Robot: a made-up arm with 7 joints.
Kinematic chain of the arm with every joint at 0, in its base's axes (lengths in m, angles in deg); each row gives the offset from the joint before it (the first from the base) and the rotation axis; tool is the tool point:
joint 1: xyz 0 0 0.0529 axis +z
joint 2: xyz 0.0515 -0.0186 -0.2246 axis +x
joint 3: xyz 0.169 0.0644 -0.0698 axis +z
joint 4: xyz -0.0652 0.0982 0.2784 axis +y
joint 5: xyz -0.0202 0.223 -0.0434 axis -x
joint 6: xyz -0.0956 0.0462 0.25 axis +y
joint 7: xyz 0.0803 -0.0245 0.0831 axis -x
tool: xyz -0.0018 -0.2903 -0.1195
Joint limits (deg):
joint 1: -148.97..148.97
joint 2: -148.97..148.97
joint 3: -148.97..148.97
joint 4: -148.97..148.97
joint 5: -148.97..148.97
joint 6: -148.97..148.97
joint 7: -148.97..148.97
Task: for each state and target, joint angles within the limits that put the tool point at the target. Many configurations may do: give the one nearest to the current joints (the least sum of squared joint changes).
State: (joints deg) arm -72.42 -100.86 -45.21 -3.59 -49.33 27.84 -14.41
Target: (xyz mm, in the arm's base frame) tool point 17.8 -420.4 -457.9
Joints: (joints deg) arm -77.49 -111.87 -75.54 -9.62 -66.46 23.98 -41.95
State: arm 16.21 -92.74 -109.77 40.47 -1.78 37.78 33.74
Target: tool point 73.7 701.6 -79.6
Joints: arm 27.27 -96.40 -105.76 25.99 19.12 21.91 50.08
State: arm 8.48 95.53 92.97 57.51 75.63 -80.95 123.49
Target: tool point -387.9 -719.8 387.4
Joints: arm -1.06 97.37 41.67 74.32 66.78 -56.91 117.47
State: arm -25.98 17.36 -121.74 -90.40 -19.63 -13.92 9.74
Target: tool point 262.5 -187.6 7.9
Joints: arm -33.64 20.96 -129.30 -91.72 -18.73 2.93 -17.90
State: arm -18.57 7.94 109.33 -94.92 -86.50 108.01 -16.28
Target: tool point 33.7 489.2 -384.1
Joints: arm 3.90 -38.79 66.57 -112.04 -130.90 118.63 -6.71
